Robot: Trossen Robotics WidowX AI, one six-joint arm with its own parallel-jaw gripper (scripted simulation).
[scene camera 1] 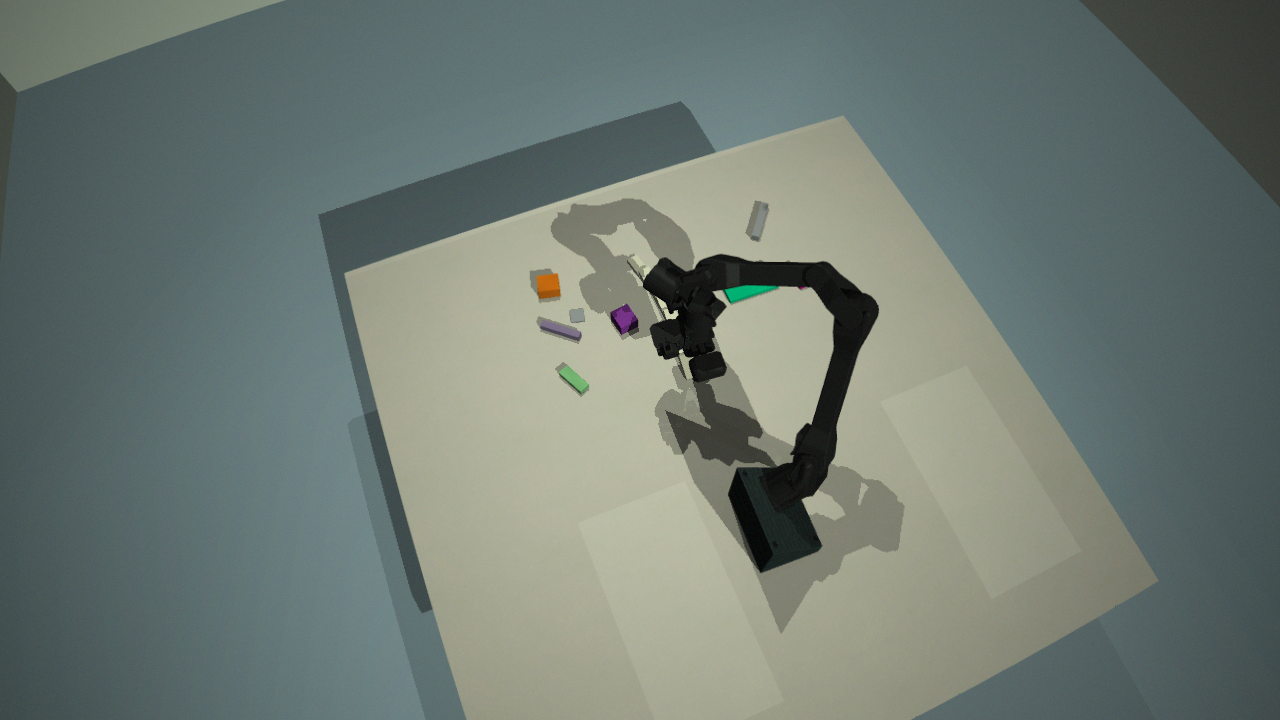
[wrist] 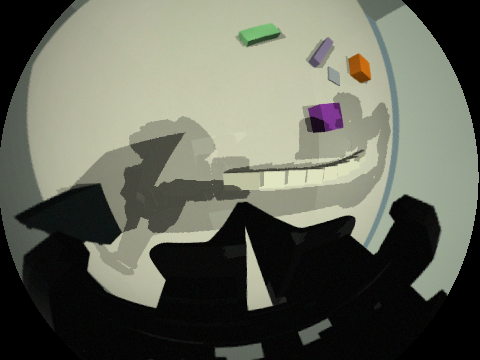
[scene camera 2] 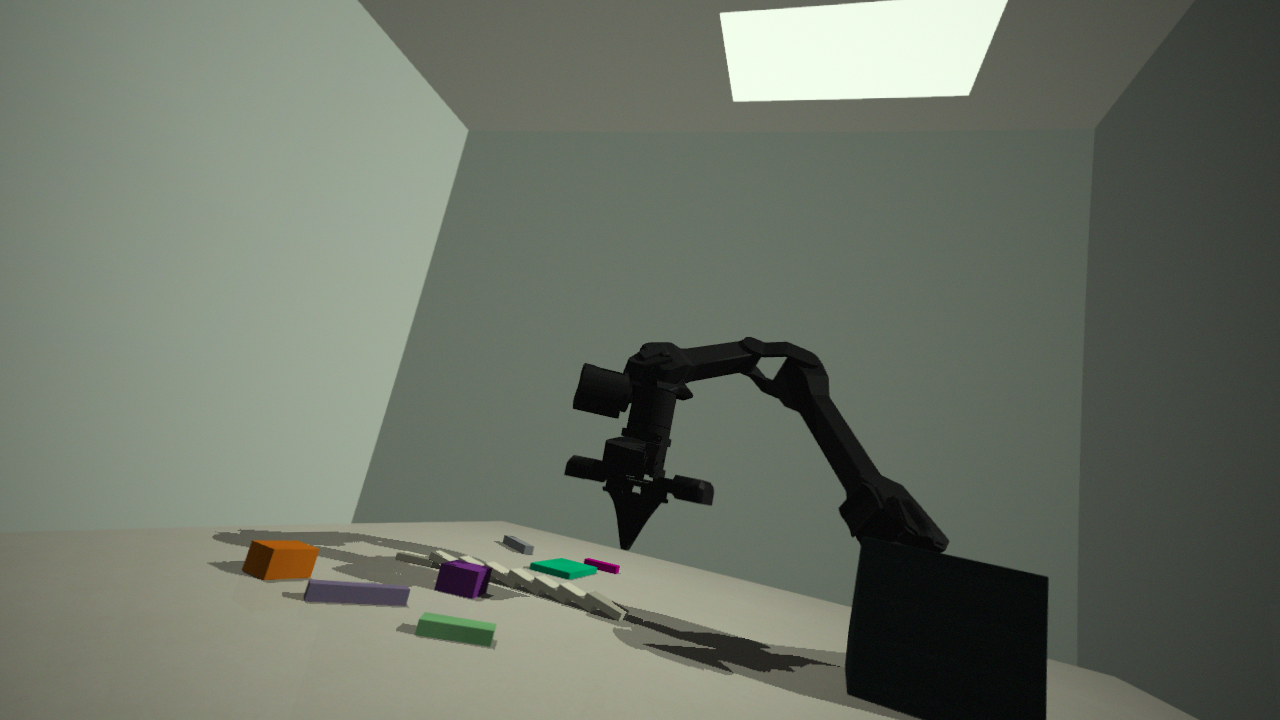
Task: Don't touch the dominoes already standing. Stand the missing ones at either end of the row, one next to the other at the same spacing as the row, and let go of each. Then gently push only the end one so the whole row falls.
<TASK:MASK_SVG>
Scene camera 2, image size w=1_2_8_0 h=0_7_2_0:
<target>my gripper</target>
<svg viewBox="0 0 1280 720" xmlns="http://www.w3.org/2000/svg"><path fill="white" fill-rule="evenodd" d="M667 428L628 421L627 428L622 428L621 435L624 437L606 440L602 461L573 455L567 462L564 475L600 482L606 481L603 490L609 492L614 502L620 548L623 550L631 548L649 517L660 503L668 503L668 499L666 499L667 492L672 493L677 499L712 505L714 487L711 482L675 475L673 479L664 478L666 470L663 470L667 447L671 445L671 439L669 439L671 430ZM634 486L641 487L640 494L637 492L632 492ZM644 474L649 475L649 477L652 477L653 481L645 480Z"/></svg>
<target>orange block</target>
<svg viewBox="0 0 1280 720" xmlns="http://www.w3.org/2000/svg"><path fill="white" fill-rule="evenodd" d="M251 541L245 564L242 567L243 571L262 580L311 577L317 554L319 554L319 548L298 540Z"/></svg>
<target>lilac bar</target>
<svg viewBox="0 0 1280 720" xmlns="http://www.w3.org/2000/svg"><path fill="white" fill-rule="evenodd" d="M304 601L406 606L410 589L404 585L309 579L304 594Z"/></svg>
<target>green block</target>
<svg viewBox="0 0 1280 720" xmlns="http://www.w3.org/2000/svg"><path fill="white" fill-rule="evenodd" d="M415 633L418 636L490 647L496 624L424 612L419 619Z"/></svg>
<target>teal slab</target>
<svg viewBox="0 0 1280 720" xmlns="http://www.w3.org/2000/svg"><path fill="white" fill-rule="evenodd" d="M529 567L532 570L566 579L597 573L598 568L564 558L531 562Z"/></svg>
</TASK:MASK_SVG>
